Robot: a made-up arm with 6 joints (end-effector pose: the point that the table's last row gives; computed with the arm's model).
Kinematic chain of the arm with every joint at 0, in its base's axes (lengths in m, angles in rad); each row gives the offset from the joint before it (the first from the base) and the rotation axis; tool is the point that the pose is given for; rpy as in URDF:
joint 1: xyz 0 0 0.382 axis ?
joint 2: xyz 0 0 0 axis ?
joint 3: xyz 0.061 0 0.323 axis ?
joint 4: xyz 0.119 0 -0.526 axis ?
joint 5: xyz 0 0 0 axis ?
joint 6: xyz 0.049 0 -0.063 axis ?
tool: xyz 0 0 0 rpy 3.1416 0 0
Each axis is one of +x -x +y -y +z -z.
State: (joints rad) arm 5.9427 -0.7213 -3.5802 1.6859 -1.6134 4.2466
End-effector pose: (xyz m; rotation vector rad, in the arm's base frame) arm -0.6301 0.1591 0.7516 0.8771 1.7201 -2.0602
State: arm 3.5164 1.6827 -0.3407 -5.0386 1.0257 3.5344
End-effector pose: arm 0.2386 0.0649 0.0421 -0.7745 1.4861 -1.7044
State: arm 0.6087 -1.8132 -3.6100 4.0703 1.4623 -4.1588
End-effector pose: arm -0.5225 -0.4201 -0.1319 1.7667 1.2270 0.4349
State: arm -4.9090 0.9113 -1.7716 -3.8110 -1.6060 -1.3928
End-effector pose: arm 0.1738 0.6780 0.2758 2.2945 -0.1475 0.7957
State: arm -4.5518 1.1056 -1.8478 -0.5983 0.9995 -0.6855
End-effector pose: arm -0.1122 0.7862 0.0949 0.4299 2.5872 0.0173
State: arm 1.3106 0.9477 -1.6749 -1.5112 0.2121 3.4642
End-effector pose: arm 0.1688 0.7683 0.1548 -2.2556 0.8529 -0.2001
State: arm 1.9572 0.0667 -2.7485 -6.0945 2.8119 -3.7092
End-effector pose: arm -0.1053 0.2255 1.1561 2.9225 -0.6568 0.0409
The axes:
joint 1: +z
joint 2: +y
joint 3: +y
joint 4: -z
joint 5: +y
joint 6: -z

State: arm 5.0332 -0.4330 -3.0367 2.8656 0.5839 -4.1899
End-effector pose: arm -0.1222 0.3623 1.2376 -0.9048 0.1285 0.5013
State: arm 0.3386 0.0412 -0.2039 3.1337 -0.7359 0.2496
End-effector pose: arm 0.1903 0.0664 0.1761 0.1246 -2.5819 0.2253
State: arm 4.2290 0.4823 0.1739 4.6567 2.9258 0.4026
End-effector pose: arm -0.0594 0.0187 0.1889 -0.7282 -0.7459 2.8649
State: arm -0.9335 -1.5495 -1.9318 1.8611 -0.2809 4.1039
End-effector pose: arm -0.4111 0.4513 0.9566 -0.3821 -0.2059 1.9108
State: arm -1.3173 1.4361 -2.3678 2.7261 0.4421 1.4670
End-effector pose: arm 0.2125 -0.8483 0.0875 1.6286 0.7612 -0.0079
